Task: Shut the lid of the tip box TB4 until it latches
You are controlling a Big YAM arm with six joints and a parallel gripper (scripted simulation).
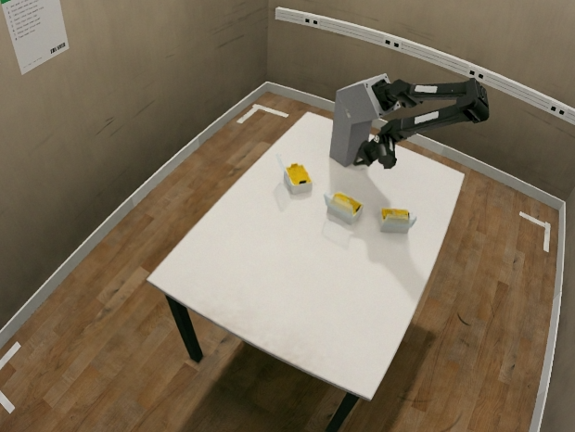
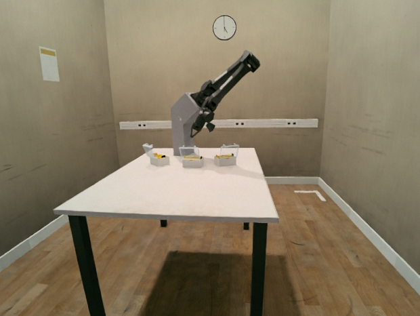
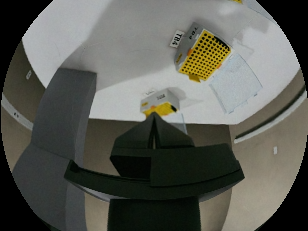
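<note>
The lid is 160 mm ahead of my hand, 80 mm below it and 50 mm to the left of it. Round my hand: yellow rack: 130 mm below, 100 mm ahead, 50 mm to the left; box: 210 mm to the right, 120 mm below, 120 mm ahead; tip box TB4: 120 mm below, 110 mm ahead, 50 mm to the left.
</note>
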